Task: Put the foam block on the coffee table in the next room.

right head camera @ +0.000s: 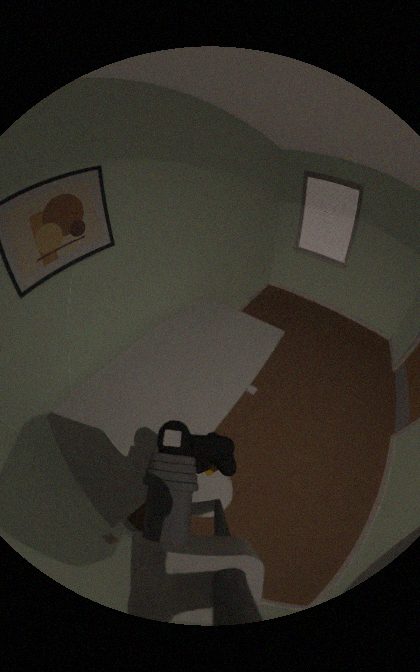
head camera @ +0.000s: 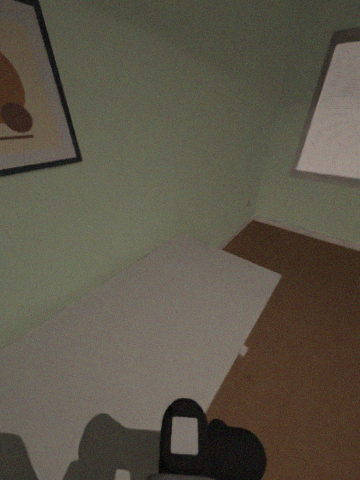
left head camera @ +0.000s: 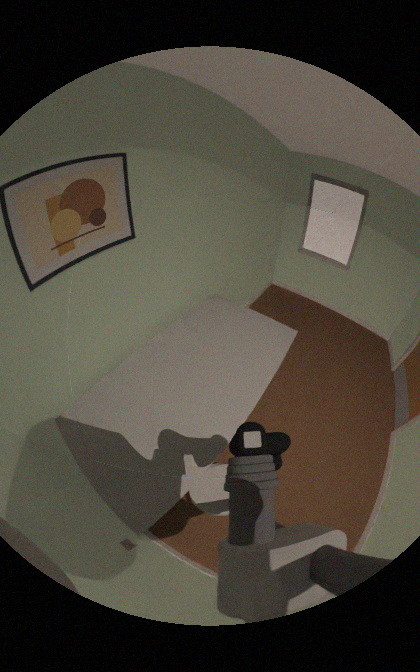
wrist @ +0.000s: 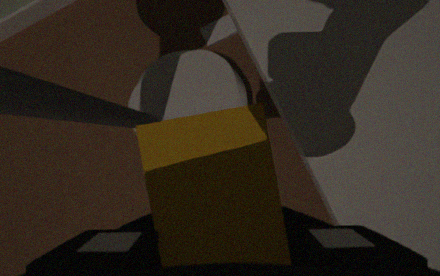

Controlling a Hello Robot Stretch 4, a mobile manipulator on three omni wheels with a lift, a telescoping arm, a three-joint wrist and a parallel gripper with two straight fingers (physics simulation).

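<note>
The foam block (wrist: pixel 217 205) (right head camera: pixel 210 471) is yellow. In the wrist view it fills the lower middle, between the two dark fingers. In the right head view a small corner of it shows below the dark wrist. My gripper (wrist: pixel 223 224) is shut on the block and holds it up in the air, above the robot's round white base and the brown floor. In the head view the wrist hides the block. I cannot identify a coffee table in these views.
A long white table (head camera: pixel 150 320) (left head camera: pixel 200 365) (right head camera: pixel 185 365) (wrist: pixel 390 190) stands along the green wall, close beside the arm. A small white piece (head camera: pixel 243 350) (right head camera: pixel 251 389) sticks out at its edge. A brown door (left head camera: pixel 414 385) with a grey foot strip shows at the far right.
</note>
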